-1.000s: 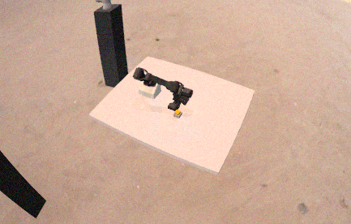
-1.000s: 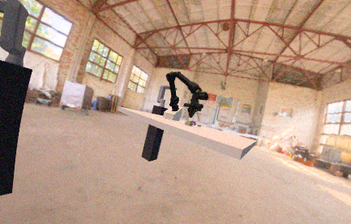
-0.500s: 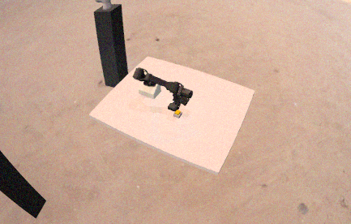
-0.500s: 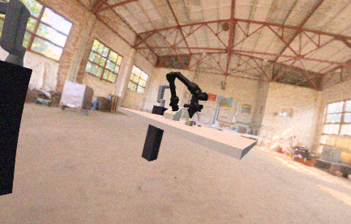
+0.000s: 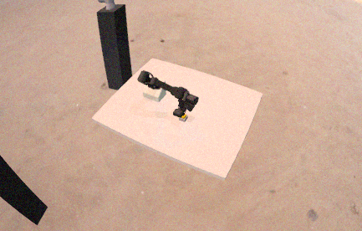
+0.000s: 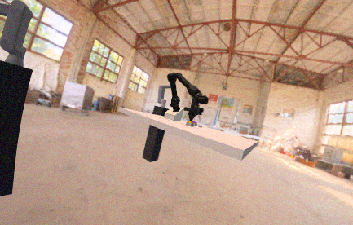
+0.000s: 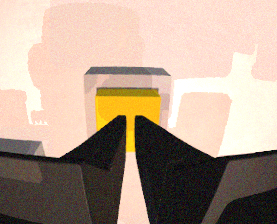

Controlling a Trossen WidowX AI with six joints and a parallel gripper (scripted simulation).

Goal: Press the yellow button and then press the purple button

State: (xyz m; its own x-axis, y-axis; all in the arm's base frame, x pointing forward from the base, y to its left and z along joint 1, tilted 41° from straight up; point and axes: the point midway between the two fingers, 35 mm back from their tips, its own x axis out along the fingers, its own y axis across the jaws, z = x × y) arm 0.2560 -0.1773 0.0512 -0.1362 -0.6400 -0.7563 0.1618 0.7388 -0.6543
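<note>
Now: gripper tip 1 cm above the yellow button. Also, from my gripper tip: pale block (22 cm to the left, 3 cm below, 1 cm ahead); blue button (10 cm to the left, 5 cm behind, 1 cm below); purple button (25 cm to the left, 7 cm behind, 1 cm below).
</note>
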